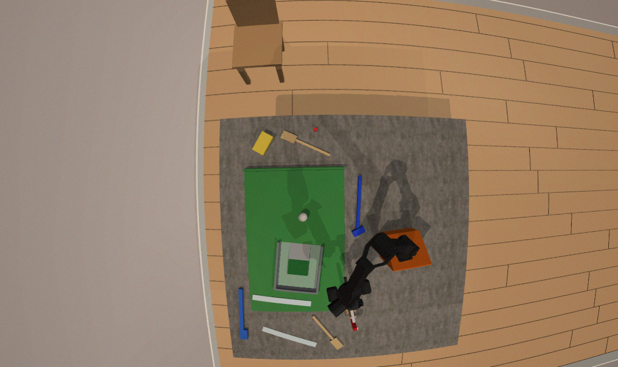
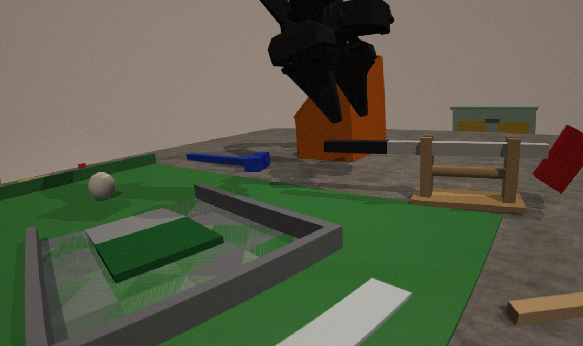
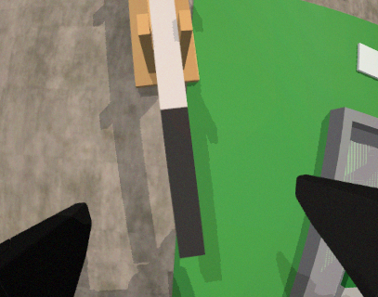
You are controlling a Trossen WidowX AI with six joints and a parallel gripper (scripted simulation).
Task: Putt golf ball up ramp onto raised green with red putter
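Now: the blue putter 12 cm behind my gripper tip, 35 cm to the right of it and 8 cm below it. Round my gripper tip: wooden stand: 1 cm behind, 13 cm to the left, 6 cm below; white golf ball: 16 cm ahead, 35 cm to the right, 7 cm below; green mat: 21 cm ahead, 22 cm to the right, 10 cm below.
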